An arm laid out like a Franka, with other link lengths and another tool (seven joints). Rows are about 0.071 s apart.
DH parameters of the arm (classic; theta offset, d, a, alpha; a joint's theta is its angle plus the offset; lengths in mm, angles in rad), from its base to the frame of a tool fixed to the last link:
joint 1: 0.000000 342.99 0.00 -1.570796
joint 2: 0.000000 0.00 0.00 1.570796
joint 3: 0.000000 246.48 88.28 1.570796
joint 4: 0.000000 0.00 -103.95 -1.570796
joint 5: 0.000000 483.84 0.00 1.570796
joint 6: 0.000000 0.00 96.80 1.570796
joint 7: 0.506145 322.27 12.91 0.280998
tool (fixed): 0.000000 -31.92 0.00 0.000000
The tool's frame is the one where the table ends.
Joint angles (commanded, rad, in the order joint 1, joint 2, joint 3, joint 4, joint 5, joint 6, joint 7), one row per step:
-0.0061 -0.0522 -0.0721 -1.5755 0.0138 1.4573 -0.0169
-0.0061 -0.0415 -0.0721 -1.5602 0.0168 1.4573 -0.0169
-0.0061 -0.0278 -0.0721 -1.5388 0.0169 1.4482 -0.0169
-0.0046 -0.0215 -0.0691 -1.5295 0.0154 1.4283 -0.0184
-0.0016 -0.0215 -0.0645 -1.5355 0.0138 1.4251 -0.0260
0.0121 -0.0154 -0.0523 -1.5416 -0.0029 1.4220 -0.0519
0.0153 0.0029 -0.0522 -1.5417 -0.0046 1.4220 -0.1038
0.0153 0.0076 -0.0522 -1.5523 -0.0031 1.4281 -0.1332
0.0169 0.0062 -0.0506 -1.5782 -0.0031 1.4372 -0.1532
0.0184 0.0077 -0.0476 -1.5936 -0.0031 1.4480 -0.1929
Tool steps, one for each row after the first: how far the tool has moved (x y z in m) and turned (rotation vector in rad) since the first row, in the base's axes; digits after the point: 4 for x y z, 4 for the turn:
0.0035 0.0007 0.0018 0.0019 -0.0048 0.0001
0.0055 0.0006 0.0043 0.0011 -0.0034 0.0002
0.0019 0.0034 0.0038 0.0004 0.0136 0.0065
0.0004 0.0079 0.0002 -0.0001 0.0227 0.0216
0.0002 0.0196 -0.0071 -0.0144 0.0387 0.0723
0.0022 0.0216 -0.0188 -0.0109 0.0566 0.1273
0.0027 0.0223 -0.0273 -0.0058 0.0652 0.1567
0.0006 0.0246 -0.0401 -0.0019 0.0803 0.1799
0.0014 0.0279 -0.0489 0.0029 0.0857 0.2239

